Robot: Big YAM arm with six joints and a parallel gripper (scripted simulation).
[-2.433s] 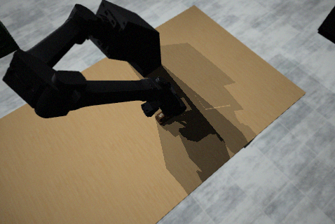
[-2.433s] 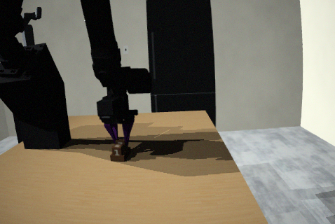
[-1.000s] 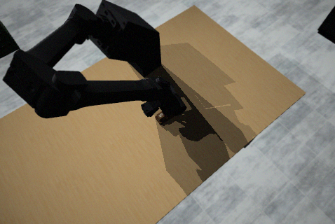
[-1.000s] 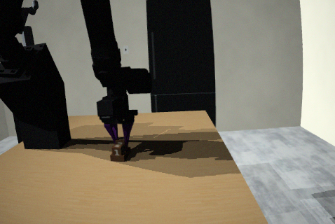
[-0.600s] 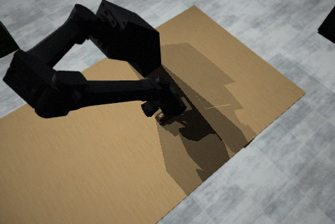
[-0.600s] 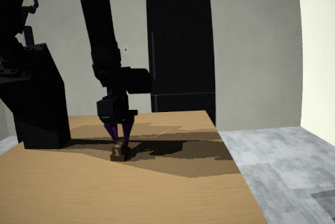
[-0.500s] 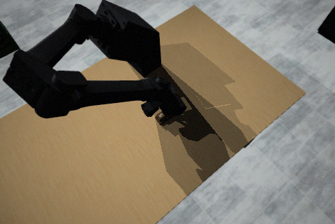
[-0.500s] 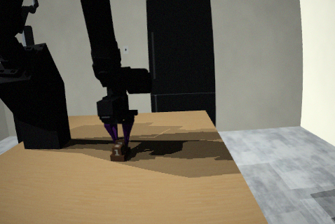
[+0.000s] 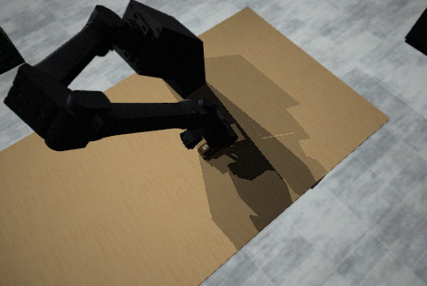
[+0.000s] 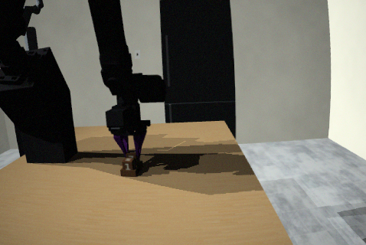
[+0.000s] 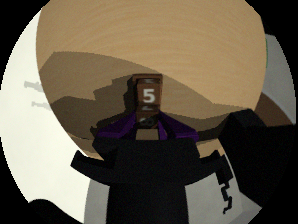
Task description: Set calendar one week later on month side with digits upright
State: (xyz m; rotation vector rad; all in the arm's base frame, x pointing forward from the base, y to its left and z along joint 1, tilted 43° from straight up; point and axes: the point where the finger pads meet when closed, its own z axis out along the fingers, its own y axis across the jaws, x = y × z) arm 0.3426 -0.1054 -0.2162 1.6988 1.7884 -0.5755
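The brown tray is 20 mm to the right of my hand and 30 mm below it.
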